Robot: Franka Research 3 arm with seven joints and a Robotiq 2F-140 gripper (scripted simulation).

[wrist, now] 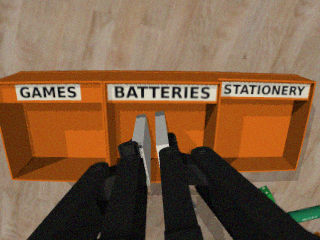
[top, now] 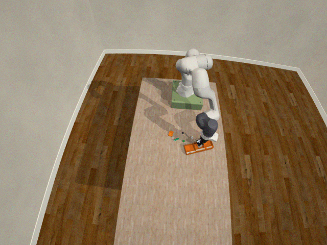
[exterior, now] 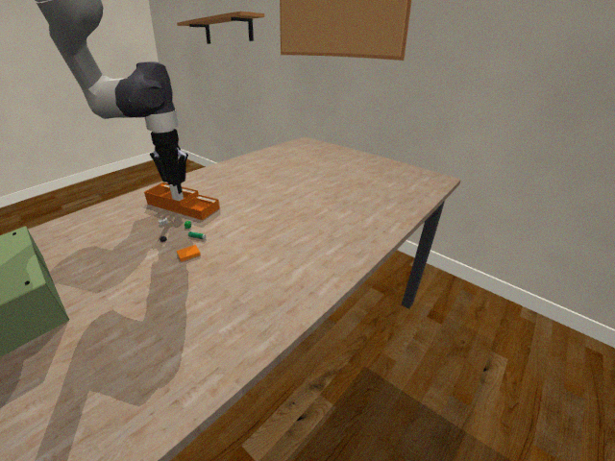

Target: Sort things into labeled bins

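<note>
My hand is 3 cm above the labelled bins and 1 cm short of it. From my hand the other things lie so: white piece: 8 cm behind, 7 cm to the right, 4 cm below; then small green cube: 14 cm to the right, 4 cm below, 3 cm behind; then small black piece: 16 cm to the right, 11 cm behind, 4 cm below.
</note>
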